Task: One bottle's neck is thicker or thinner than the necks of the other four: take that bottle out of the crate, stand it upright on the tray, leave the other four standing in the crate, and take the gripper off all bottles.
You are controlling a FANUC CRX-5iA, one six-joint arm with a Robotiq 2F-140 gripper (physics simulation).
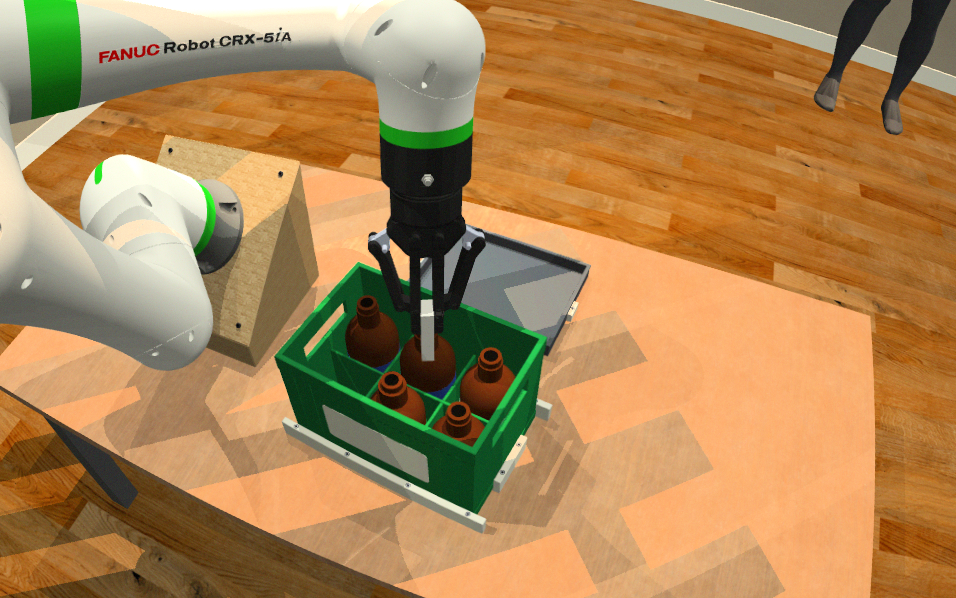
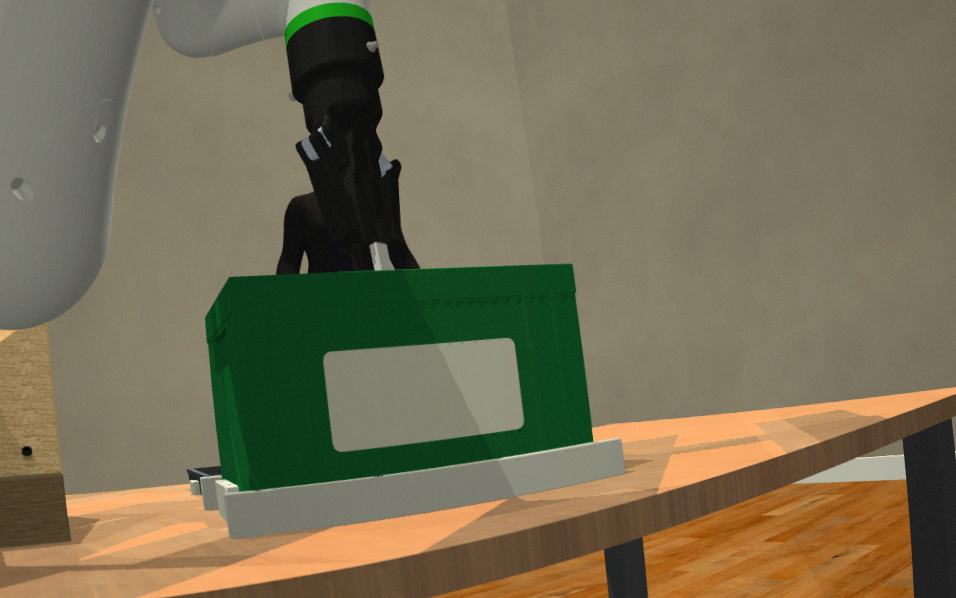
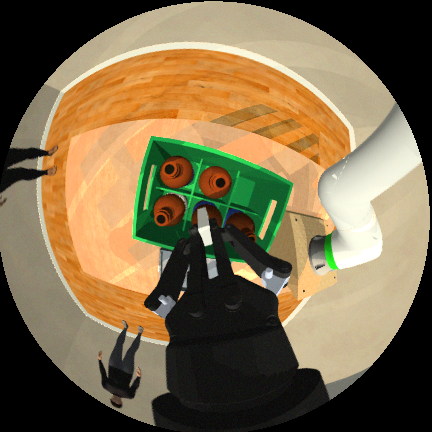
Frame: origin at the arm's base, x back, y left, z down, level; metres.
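Seen in the pictures: gripper, fingertip midpoint: (image 1: pixel 427 352) (image 3: pixel 203 214); arm's base, origin of the base link: (image 1: pixel 205 227) (image 3: pixel 319 255).
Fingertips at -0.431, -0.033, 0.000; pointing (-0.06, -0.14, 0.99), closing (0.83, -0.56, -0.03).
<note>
Pixels of each thing's middle, then the offset from my fingertips to it, as dx, dy, dz. "pt": a spot on its surface instead.
- green crate, body centre: (image 2: pixel 386 395) (image 1: pixel 412 390) (image 3: pixel 209 200) +0.012, -0.022, +0.062
- back middle bottle, body centre: (image 1: pixel 427 364) (image 3: pixel 206 219) +0.017, +0.025, +0.064
- grey tray, surface spot: (image 1: pixel 529 285) pt -0.007, +0.296, +0.145
- crate compartment, surface spot: (image 3: pixel 250 189) pt +0.134, -0.081, +0.142
A green crate (image 1: pixel 458 475) (image 2: pixel 547 356) (image 3: pixel 142 209) holds several brown bottles. My gripper (image 1: pixel 427 352) (image 2: pixel 381 260) (image 3: pixel 203 214) is shut, its two pads pressed together with nothing between them. It reaches down into the crate onto the top of the back middle bottle (image 1: pixel 448 364) (image 3: pixel 212 212), whose neck is hidden behind the fingers. Other bottles stand at the back left (image 1: pixel 370 335), the right (image 1: pixel 488 382), the front left (image 1: pixel 395 394) and the front middle (image 1: pixel 458 421). The grey tray (image 1: pixel 529 285) lies empty behind the crate.
The robot's wooden pedestal (image 1: pixel 262 249) stands left of the crate. White stop rails (image 1: pixel 387 477) (image 2: pixel 416 492) hold the crate in place. One crate compartment (image 3: pixel 250 189) is empty. The round table's edge runs near the crate's front.
</note>
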